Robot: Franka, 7 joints.
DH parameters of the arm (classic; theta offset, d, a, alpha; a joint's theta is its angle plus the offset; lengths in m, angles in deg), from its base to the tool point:
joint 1: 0 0.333 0 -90
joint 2: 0 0 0 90
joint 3: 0 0.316 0.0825 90
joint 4: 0 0 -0.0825 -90
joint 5: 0 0.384 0 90
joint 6: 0 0 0.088 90
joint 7: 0 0.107 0 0
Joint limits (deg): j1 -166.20..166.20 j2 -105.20..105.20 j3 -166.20..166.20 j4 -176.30..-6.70 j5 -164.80..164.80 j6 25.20..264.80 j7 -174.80..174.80
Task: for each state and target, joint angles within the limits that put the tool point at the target. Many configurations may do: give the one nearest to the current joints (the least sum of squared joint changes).
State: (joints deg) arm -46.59 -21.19 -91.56 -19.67 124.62 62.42 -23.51
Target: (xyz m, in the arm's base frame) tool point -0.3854 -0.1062 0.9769
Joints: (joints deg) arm -32.99 -28.66 -99.49 -47.33 115.33 58.02 -23.51
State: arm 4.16 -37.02 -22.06 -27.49 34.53 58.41 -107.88
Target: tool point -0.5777 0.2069 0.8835
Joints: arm -19.13 -61.52 -14.58 -14.20 41.43 104.37 -107.88
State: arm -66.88 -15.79 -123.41 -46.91 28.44 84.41 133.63
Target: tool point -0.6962 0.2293 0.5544
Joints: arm -50.70 -45.80 -129.98 -54.19 27.58 97.00 133.63
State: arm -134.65 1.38 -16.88 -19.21 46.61 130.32 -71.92
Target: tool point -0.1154 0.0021 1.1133
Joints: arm -137.89 -20.96 -23.15 -36.02 39.71 90.31 -71.92
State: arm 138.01 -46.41 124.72 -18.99 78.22 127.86 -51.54
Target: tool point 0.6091 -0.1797 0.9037
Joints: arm 166.20 -36.41 164.79 -18.74 84.52 133.54 -51.54
